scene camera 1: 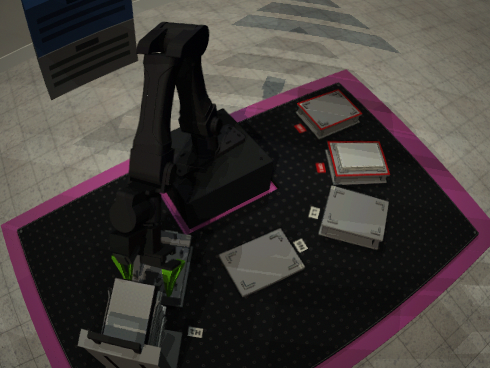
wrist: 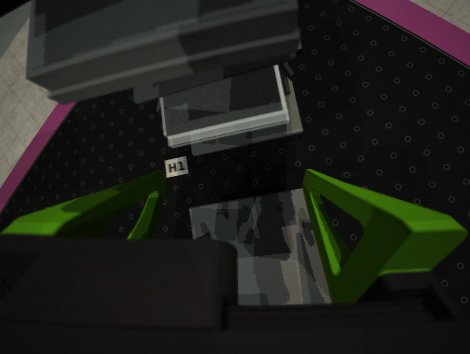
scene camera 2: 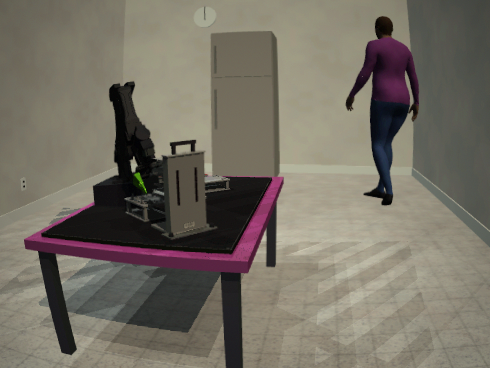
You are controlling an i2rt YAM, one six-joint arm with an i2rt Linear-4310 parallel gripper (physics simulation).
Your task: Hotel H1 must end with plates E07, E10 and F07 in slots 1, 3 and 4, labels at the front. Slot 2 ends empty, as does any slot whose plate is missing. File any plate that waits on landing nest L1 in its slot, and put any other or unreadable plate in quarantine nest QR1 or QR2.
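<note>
Hotel H1 stands at the table's near left in scene camera 1. A pale-topped plate sits at its upper level. In the wrist view a grey layered block is at the upper left, and a pale-rimmed plate shows lower behind it. I can read no plate labels, and the slot levels are unclear. My gripper is open and empty in front of the hotel, above a grey stand. Landing nest L1 holds no plate.
The quarantine nests have red rims and red tags. The far one is bare; the nearer one bears a white plate. A low grey nest lies mid-table. The black arm base stands behind it. A person is beyond the table.
</note>
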